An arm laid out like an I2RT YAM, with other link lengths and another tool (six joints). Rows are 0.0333 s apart.
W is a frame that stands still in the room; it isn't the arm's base.
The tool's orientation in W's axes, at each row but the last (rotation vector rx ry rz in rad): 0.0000 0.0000 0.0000; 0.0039 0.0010 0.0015; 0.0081 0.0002 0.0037; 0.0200 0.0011 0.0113; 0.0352 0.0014 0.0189; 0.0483 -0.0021 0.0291; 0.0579 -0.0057 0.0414; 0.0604 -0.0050 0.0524
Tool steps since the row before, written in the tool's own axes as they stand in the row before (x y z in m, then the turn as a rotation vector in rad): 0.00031 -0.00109 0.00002 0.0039 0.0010 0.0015; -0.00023 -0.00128 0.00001 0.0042 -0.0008 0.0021; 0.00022 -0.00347 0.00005 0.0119 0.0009 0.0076; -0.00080 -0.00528 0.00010 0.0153 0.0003 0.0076; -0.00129 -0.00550 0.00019 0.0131 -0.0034 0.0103; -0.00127 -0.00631 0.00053 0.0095 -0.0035 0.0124; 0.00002 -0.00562 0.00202 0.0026 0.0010 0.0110; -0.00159 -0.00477 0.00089 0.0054 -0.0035 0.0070
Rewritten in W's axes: 0.00031 -0.00109 0.00002 0.0039 0.0010 0.0015; -0.00023 -0.00128 0.00001 0.0042 -0.0008 0.0021; 0.00023 -0.00347 0.00002 0.0119 0.0009 0.0076; -0.00074 -0.00529 0.00000 0.0153 0.0003 0.0076; -0.00119 -0.00553 0.00000 0.0132 -0.0035 0.0102; -0.00109 -0.00636 0.00022 0.0096 -0.0038 0.0122; 0.00024 -0.00572 0.00169 0.0025 0.0005 0.0111; -0.00134 -0.00489 0.00059 0.0056 -0.0036 0.0068
